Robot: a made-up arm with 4 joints.
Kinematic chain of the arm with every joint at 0, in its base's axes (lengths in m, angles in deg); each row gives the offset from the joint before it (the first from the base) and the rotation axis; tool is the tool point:
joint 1: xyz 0 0 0.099 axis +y
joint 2: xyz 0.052 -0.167 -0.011 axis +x
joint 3: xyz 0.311 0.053 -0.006 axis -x
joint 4: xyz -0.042 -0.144 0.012 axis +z
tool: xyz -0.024 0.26 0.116
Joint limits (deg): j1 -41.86..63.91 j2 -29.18..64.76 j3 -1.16..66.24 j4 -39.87..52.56
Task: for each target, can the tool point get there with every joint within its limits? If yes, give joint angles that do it. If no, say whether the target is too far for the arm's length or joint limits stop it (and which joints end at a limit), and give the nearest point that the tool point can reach.
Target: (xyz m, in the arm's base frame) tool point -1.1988 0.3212 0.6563
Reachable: no: too far | nearest point -0.0270 -0.1021 0.2789 | short by 1.302 m
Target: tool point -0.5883 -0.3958 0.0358
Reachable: no: joint limits stop it (at a limit: joint 1, joint 2, joint 4) | nearest point -0.0144 -0.2205 0.2649 | short by 0.642 m
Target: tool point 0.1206 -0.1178 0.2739
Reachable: yes | joints -10.48 31.06 8.59 35.52
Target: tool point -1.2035 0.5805 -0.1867
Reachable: no: too far | nearest point -0.0389 -0.0049 -0.1516 | short by 1.304 m
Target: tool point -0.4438 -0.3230 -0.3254
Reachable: no: joint limits stop it (at a limit: joint 1, joint 2, joint 3) | nearest point -0.0296 -0.0068 -0.2181 | short by 0.532 m
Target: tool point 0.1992 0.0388 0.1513
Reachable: yes | joints -9.59 1.19 43.43 21.08
